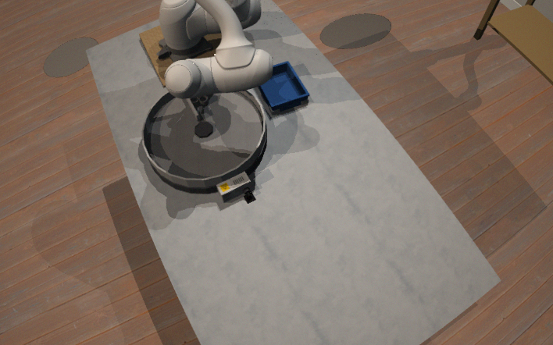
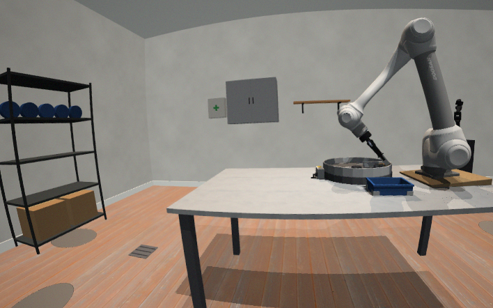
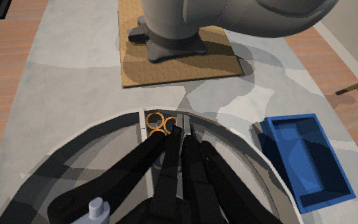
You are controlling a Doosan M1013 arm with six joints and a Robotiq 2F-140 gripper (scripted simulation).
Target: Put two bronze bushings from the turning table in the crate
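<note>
The blue crate is 12 cm ahead of my hand, 27 cm to the left of it and 8 cm below it. Round my hand: round grey turning table (15 cm ahead, 7 cm to the right, 5 cm below).
</note>
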